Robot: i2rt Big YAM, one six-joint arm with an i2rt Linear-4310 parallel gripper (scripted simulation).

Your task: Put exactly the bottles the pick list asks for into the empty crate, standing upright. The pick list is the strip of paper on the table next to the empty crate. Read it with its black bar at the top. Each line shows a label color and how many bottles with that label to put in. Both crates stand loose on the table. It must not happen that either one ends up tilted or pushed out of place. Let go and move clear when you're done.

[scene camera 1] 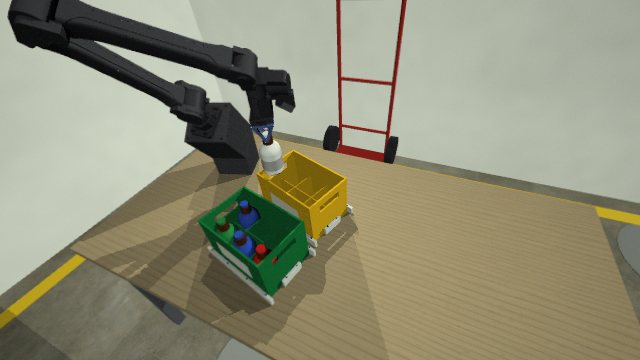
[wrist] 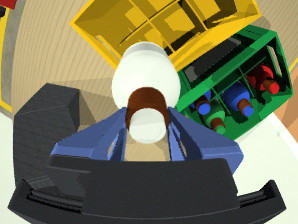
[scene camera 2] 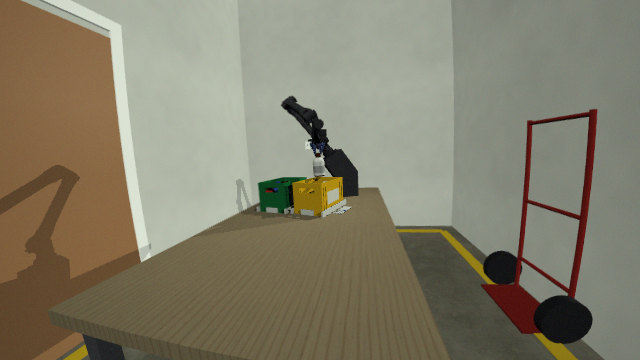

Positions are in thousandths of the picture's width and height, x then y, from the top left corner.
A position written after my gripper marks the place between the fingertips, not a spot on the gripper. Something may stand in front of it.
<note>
I see my gripper (wrist: 495,507), a white-labelled bottle (scene camera 1: 423,426), a yellow crate (scene camera 1: 485,532) and a green crate (scene camera 1: 440,640).
The white-labelled bottle shows as well in the wrist view (wrist: 488,359). The yellow crate shows as well in scene camera 2 (scene camera 2: 502,546). The green crate also shows in the wrist view (wrist: 733,283) and in scene camera 2 (scene camera 2: 441,554).
</note>
